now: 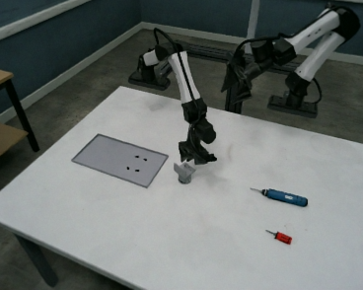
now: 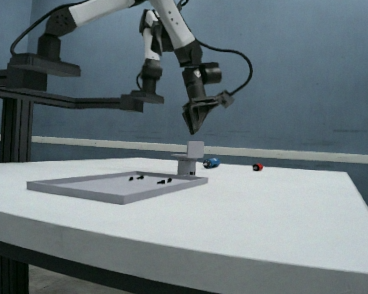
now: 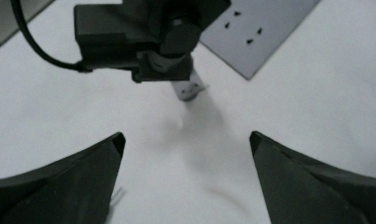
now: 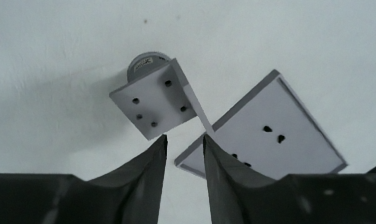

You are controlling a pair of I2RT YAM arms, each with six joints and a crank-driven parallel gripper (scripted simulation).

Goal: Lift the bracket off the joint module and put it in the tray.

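Right now my right hand is 2 cm past the grey l-shaped bracket, 1 cm to the left of it and 7 cm above it. From my right hand the other things lie so: red screwdriver (15 cm ahead, 43 cm to the left, 12 cm below); then round grey joint module (2 cm behind, 11 cm below); then tray (4 cm behind, 35 cm to the right, 13 cm below).
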